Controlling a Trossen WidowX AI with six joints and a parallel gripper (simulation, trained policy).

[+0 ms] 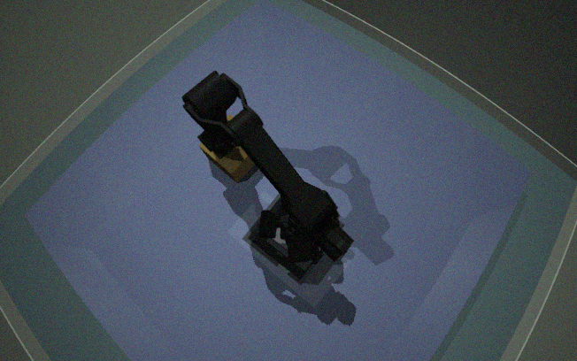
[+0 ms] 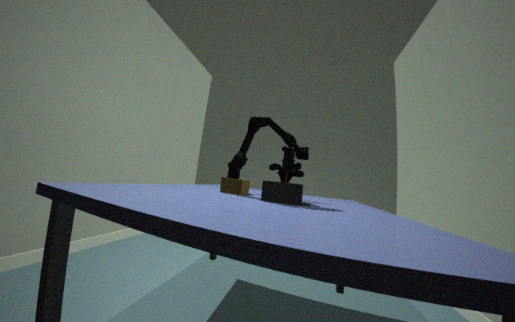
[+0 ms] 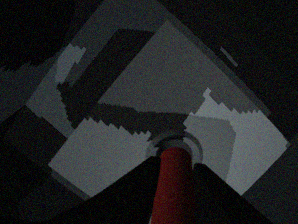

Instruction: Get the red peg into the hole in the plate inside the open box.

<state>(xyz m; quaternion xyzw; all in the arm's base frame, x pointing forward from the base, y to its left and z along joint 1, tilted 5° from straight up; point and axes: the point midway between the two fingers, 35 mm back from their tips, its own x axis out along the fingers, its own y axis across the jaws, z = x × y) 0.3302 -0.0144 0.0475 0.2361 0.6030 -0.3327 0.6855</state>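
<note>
The red peg lies 1 cm to the left of my gripper tip and 3 cm above it. From my gripper tip the other things lie so: plate 3 cm below; dark box 5 cm below.
</note>
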